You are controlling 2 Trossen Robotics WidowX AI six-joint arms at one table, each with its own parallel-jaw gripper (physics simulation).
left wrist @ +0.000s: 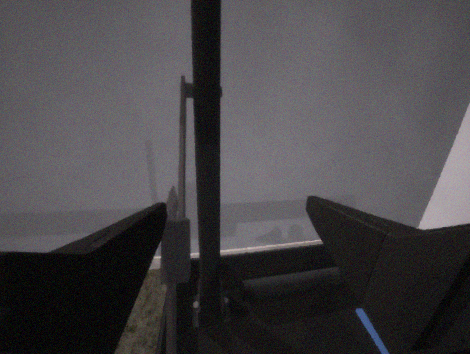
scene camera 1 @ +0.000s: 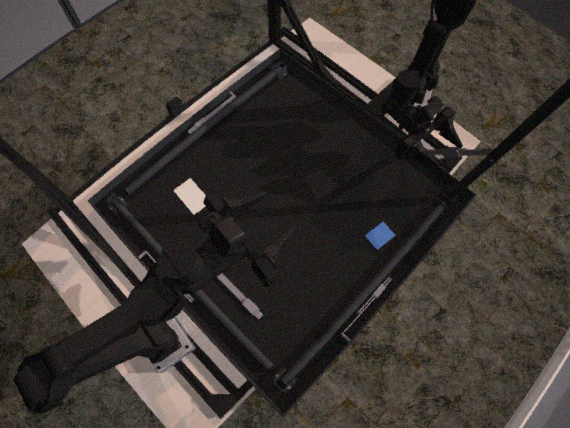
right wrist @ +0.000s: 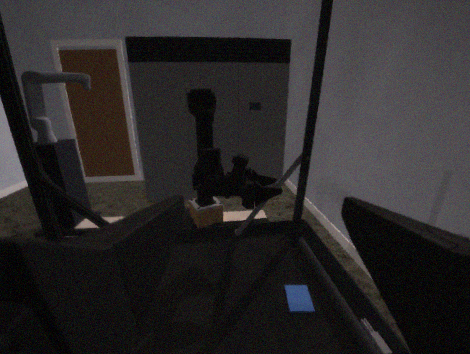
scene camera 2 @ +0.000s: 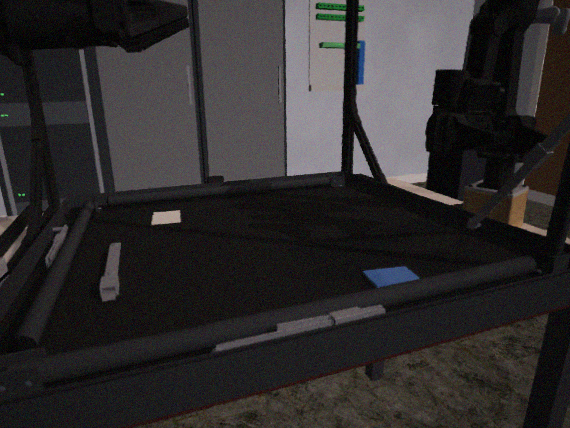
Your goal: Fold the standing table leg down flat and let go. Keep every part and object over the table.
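Seen in the pictures: left gripper, between the fingertips: (left wrist: 237, 205) (scene camera 1: 450, 156) (right wrist: 279, 185) (scene camera 2: 521, 138); right gripper, between the fingertips: (scene camera 1: 280, 210) (right wrist: 262, 204) (scene camera 2: 188, 17); left arm's base, origin of its link: (scene camera 2: 497, 186); right arm's base, origin of its link: (scene camera 1: 163, 342).
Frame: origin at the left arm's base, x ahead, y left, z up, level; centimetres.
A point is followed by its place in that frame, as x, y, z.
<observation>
The standing leg (scene camera 1: 515, 137) @(30.4, 19.0, 31.1) (scene camera 2: 559, 220) @(30.1, 18.4, 3.8) (left wrist: 206, 125) @(28.5, 17.9, 18.3) (right wrist: 311, 110) @(29.9, 18.6, 33.3) is a dark post, upright at the table's right corner in scene camera 1. A grey brace (scene camera 1: 475, 151) @(26.0, 16.3, 16.7) (scene camera 2: 520, 175) @(23.0, 10.8, 7.7) (left wrist: 176, 250) @(23.8, 12.0, 11.6) (right wrist: 270, 200) @(23.3, 11.5, 7.8) slants from it to the table's edge. My left gripper (scene camera 1: 435, 146) (left wrist: 237, 205) @(27.7, 11.5, 13.8) is open and empty, near the brace and short of the leg. In the left wrist view the leg shows between its fingers, farther off. My right gripper (scene camera 1: 278, 212) @(62.1, -19.1, 29.8) is open and empty above the table (scene camera 1: 320, 260) @(58.3, -9.3, -4.7).
Grey tubes (scene camera 1: 325, 337) @(76.4, -1.7, -1.6) (scene camera 2: 300, 307) @(64.3, 3.4, -1.5) lie along other table edges. A blue square (scene camera 1: 380, 235) @(46.1, 3.3, -4.1) (scene camera 2: 391, 276) @(46.4, 3.4, -4.2) (right wrist: 299, 298) @(46.4, 3.1, -4.2), a white square (scene camera 1: 190, 195) @(53.9, -49.4, -5.9) (scene camera 2: 166, 217) @(54.0, -48.6, -5.9) and a light grey bar (scene camera 1: 240, 295) @(74.4, -24.7, -3.7) (scene camera 2: 111, 270) @(74.2, -25.5, -3.9) lie on the table. A dark post (scene camera 1: 274, 22) @(-9.9, -50.0, 0.9) (scene camera 2: 349, 125) @(-9.4, -48.7, 9.6) stands at another corner.
</observation>
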